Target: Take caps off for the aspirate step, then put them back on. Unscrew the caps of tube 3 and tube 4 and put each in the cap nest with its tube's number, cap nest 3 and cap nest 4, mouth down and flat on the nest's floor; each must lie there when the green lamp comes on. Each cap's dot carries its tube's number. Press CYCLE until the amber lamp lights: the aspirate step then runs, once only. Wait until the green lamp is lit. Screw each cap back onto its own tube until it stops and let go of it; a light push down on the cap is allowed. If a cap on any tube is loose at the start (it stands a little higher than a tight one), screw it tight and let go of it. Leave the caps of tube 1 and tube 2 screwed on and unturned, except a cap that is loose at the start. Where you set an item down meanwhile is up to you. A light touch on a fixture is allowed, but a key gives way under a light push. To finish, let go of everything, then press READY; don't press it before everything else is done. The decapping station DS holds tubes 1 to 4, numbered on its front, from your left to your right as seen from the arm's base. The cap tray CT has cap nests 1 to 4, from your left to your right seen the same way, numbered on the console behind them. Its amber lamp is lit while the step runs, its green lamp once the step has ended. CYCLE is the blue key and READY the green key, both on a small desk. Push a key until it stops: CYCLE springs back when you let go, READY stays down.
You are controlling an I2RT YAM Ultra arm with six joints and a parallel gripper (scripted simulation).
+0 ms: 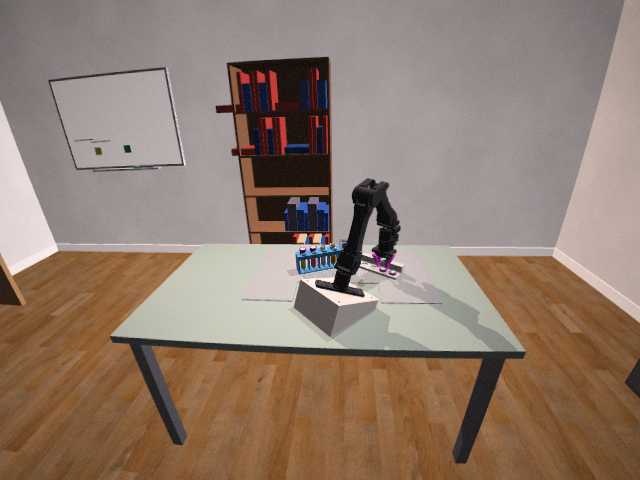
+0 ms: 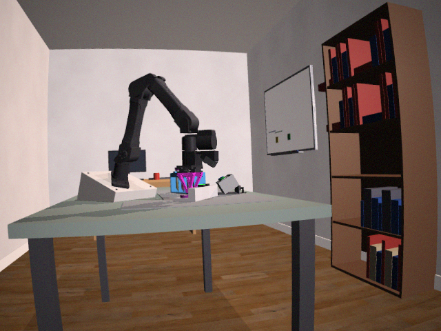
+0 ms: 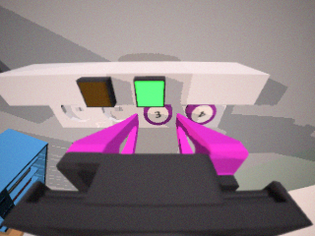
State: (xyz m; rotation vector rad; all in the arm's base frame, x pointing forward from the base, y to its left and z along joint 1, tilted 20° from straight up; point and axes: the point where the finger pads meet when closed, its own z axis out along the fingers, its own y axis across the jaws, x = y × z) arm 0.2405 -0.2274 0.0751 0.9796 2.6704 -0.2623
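Now: the purple cap 3 cm behind my hand, 4 cm to the right of it and 2 cm below it. Also, from my hand: grey key desk 20 cm ahead, 14 cm to the left, 2 cm above; then blue cycle key 19 cm ahead, 16 cm to the left, 3 cm above; then green ready key 18 cm ahead, 12 cm to the left, 3 cm above.
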